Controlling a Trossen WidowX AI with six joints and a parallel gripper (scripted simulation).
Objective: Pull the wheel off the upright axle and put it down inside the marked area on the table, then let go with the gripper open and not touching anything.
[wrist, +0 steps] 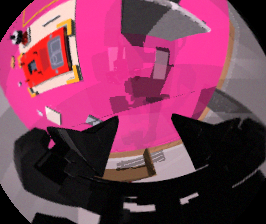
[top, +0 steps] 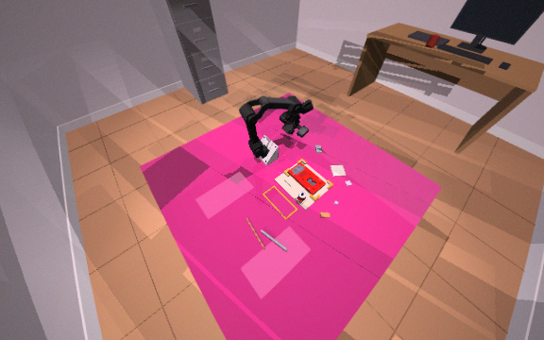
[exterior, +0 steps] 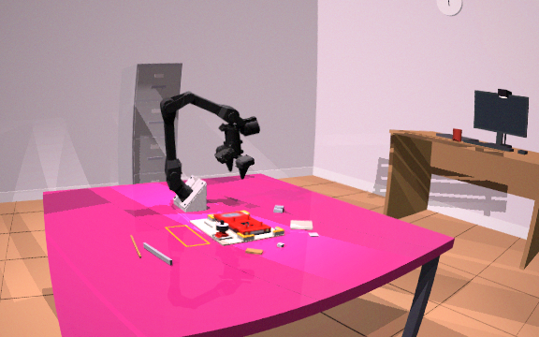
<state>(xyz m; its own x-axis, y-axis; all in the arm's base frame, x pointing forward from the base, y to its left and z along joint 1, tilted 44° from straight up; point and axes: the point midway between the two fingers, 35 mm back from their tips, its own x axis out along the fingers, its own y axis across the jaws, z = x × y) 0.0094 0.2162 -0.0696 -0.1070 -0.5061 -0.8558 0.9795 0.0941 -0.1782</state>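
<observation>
Right now my gripper tip is 350 mm short of the dark wheel, 200 mm to the left of it and 80 mm above it. From my gripper tip the other things lie so: pencil (500 mm to the right, 370 mm ahead, 120 mm below); then grey bar (450 mm to the right, 450 mm ahead, 110 mm below); then white card (330 mm ahead, 120 mm below, 100 mm to the left).
</observation>
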